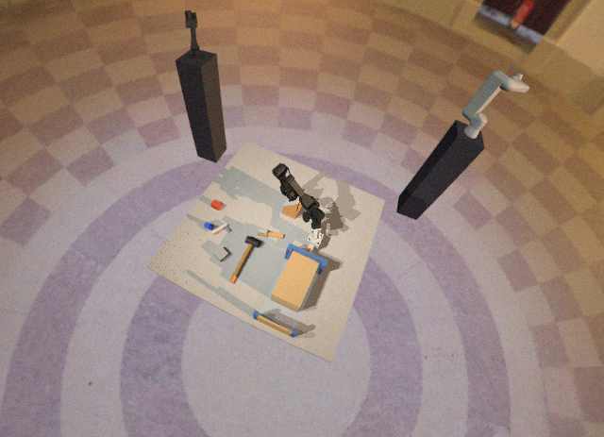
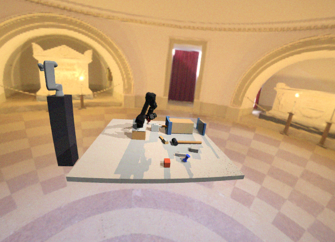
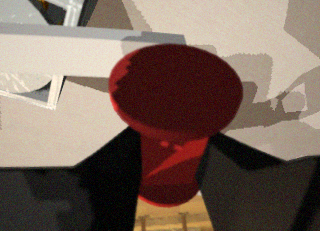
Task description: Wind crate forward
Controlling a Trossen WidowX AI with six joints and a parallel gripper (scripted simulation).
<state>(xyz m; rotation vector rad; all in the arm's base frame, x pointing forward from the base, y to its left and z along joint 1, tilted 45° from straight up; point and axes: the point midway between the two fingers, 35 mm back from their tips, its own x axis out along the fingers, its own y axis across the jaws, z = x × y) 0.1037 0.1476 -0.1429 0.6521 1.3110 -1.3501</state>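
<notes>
The red-knobbed handle is 40 mm ahead of my gripper tip and 30 mm below it. Round my gripper tip: winch (100 mm below, 90 mm ahead, 10 mm to the left); then red knob (20 mm to the right, 10 mm ahead); then frame (260 mm ahead, 30 mm below).
</notes>
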